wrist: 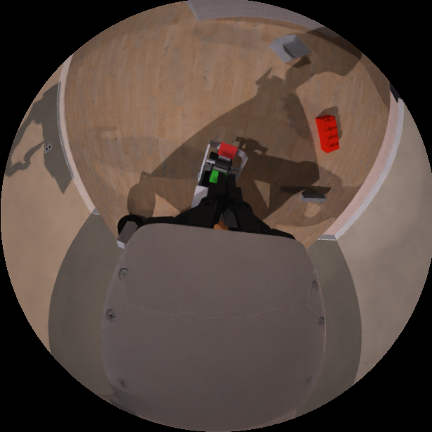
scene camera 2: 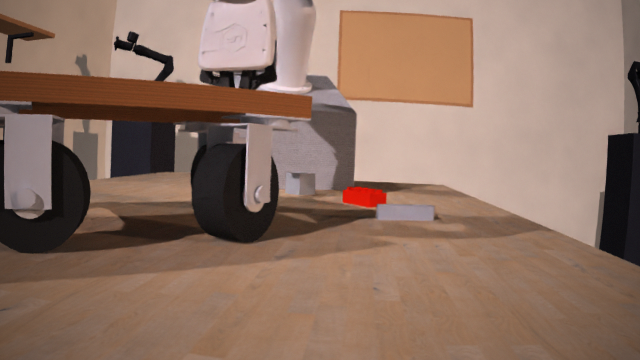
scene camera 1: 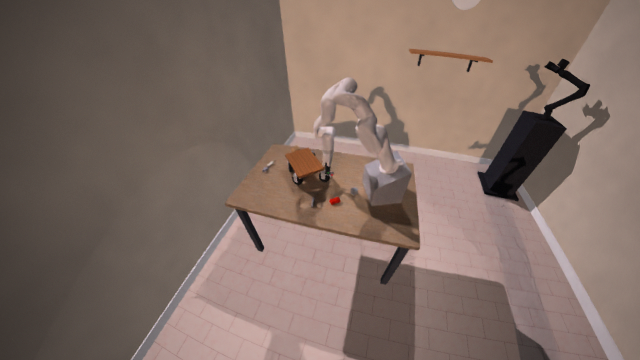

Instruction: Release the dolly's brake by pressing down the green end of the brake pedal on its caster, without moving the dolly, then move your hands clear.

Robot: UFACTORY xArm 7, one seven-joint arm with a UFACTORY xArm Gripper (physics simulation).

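Note:
The dolly point(scene camera 1: 304, 162) point(scene camera 2: 150, 97) stands on its wheels, with a brown wooden deck. In the wrist view, a brake pedal at one caster has a red end point(wrist: 227, 150) and a green end point(wrist: 214, 176), the green one nearer my fingers. My gripper point(scene camera 1: 327, 167) point(wrist: 223, 185) is shut, with nothing between its fingers. It points down at that caster, its fingertips at the green end and covering part of it. I cannot tell whether they touch it. In scene camera 2 the deck hides the fingertips and pedal.
On the wooden table point(scene camera 1: 250, 192) point(scene camera 2: 320, 310) are a red brick point(scene camera 1: 334, 201) point(scene camera 2: 364, 196) point(wrist: 327, 134), a grey block point(scene camera 1: 354, 191) point(scene camera 2: 300, 184) point(wrist: 290, 48), a flat grey piece point(scene camera 1: 313, 202) point(scene camera 2: 405, 212) point(wrist: 313, 197) and a small tool point(scene camera 1: 268, 166) beyond the dolly.

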